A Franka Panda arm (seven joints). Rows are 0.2 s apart.
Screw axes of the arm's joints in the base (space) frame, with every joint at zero. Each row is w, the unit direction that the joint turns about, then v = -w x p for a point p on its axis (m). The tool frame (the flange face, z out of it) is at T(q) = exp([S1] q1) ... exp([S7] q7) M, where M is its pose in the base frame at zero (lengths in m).
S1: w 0 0 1 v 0 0 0
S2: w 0 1 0 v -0.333 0 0
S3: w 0 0 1 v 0 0 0
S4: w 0 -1 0 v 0.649 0 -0.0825
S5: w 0 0 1 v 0 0 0
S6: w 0 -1 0 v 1.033 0 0
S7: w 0 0 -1 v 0 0.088 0
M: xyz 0.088 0 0.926 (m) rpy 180 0 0 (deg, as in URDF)
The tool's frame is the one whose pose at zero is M.
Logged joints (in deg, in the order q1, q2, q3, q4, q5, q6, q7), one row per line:
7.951, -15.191, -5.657, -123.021, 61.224, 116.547, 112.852
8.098, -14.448, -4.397, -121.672, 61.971, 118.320, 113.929
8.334, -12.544, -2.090, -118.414, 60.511, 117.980, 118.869
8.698, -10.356, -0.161, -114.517, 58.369, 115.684, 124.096
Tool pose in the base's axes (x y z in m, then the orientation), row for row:
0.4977, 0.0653, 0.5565, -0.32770, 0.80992, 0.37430, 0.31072
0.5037, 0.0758, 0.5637, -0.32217, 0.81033, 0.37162, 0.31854
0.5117, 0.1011, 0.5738, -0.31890, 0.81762, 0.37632, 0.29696
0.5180, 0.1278, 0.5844, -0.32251, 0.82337, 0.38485, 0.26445
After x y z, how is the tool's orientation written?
As a quaternion, x y z w.
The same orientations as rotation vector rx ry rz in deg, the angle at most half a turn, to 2 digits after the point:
-49.58, 122.53, 56.63
-48.55, 122.12, 56.00
-48.58, 124.54, 57.32
-49.94, 127.49, 59.59

